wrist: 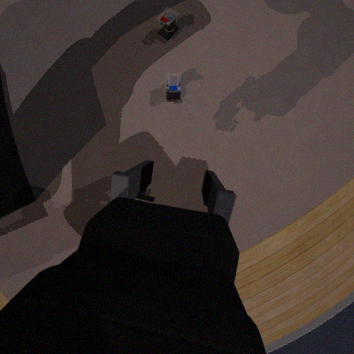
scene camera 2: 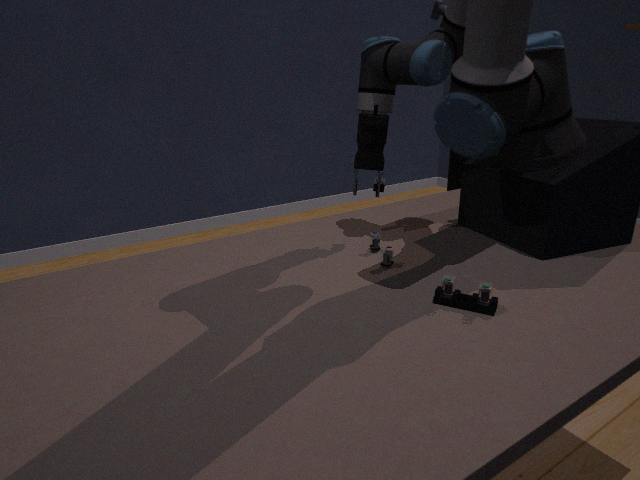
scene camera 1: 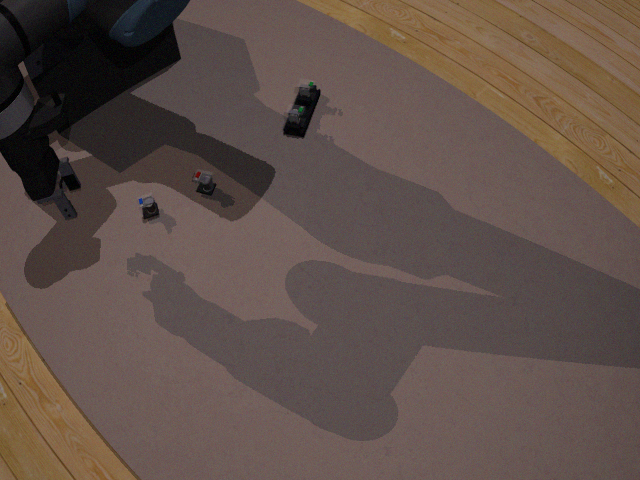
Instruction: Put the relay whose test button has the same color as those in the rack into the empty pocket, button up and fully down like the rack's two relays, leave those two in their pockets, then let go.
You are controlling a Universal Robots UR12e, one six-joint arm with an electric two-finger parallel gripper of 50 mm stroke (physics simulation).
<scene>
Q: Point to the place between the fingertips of my gripper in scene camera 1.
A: At 73,201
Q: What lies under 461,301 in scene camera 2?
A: A black rack.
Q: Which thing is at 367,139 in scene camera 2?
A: My gripper.
</scene>
